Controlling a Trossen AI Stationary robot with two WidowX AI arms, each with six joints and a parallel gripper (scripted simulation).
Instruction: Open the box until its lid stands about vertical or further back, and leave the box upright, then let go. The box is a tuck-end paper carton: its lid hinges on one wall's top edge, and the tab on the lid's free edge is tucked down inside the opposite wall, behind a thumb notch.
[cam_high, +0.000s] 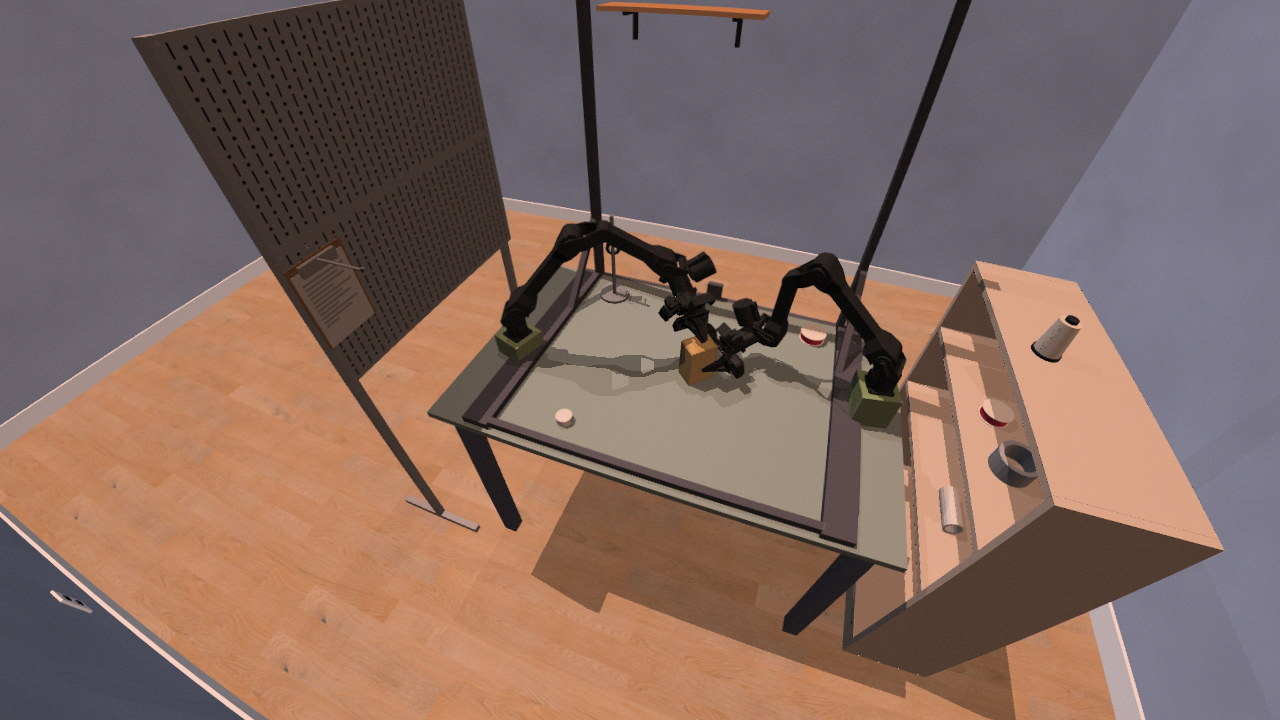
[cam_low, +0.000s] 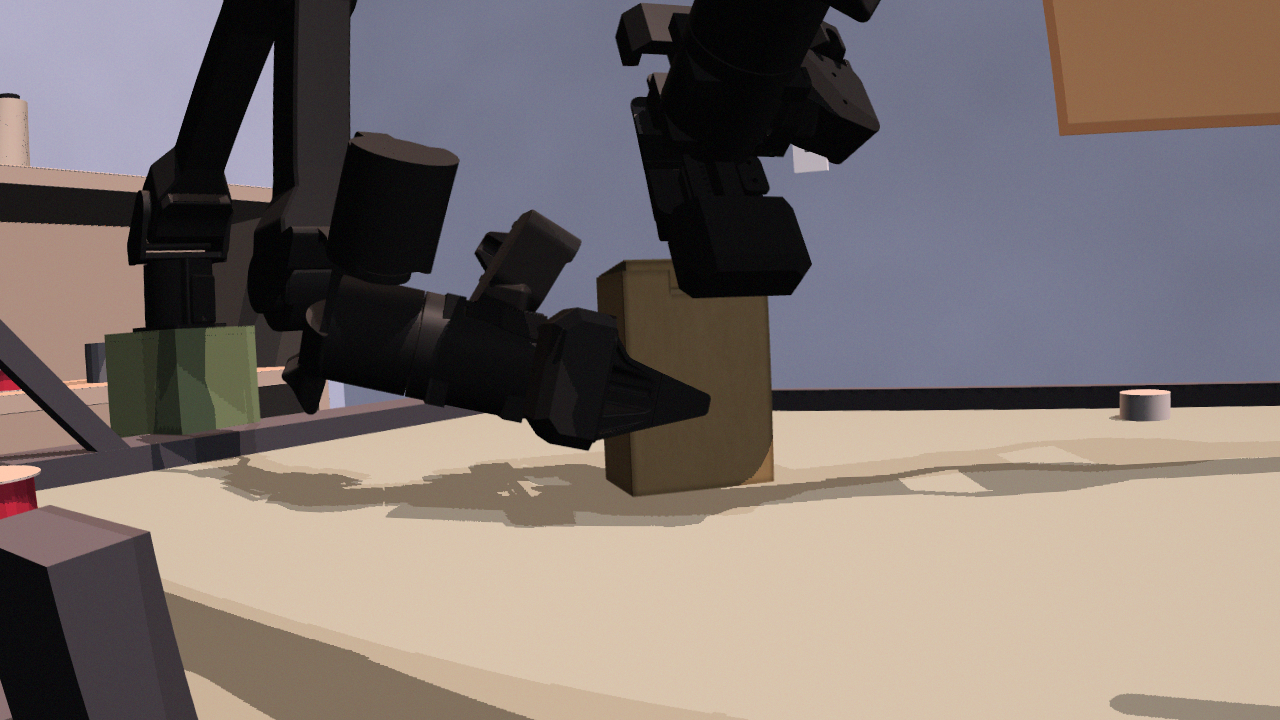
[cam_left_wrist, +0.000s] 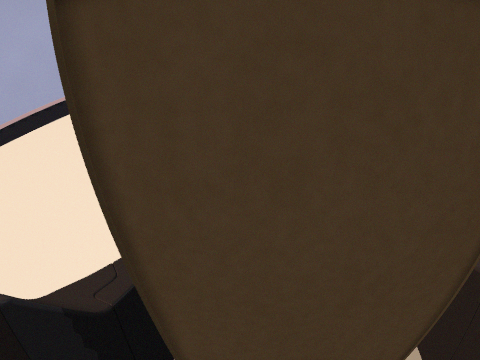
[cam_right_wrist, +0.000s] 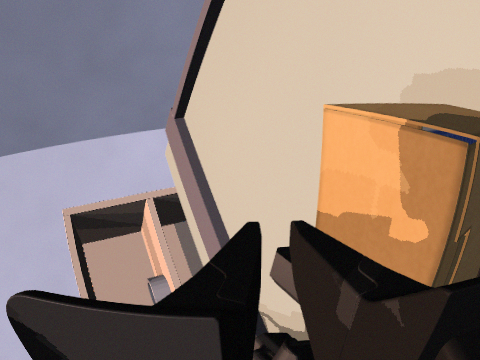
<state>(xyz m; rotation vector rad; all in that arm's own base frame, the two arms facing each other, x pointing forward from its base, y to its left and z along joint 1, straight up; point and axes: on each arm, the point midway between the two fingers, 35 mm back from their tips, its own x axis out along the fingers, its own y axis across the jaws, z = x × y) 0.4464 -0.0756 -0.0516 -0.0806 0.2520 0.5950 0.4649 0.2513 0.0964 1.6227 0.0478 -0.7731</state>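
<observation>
Now: left hand 2 cm short of the brown carton, 2 cm to the left of it and 2 cm below it.
</observation>
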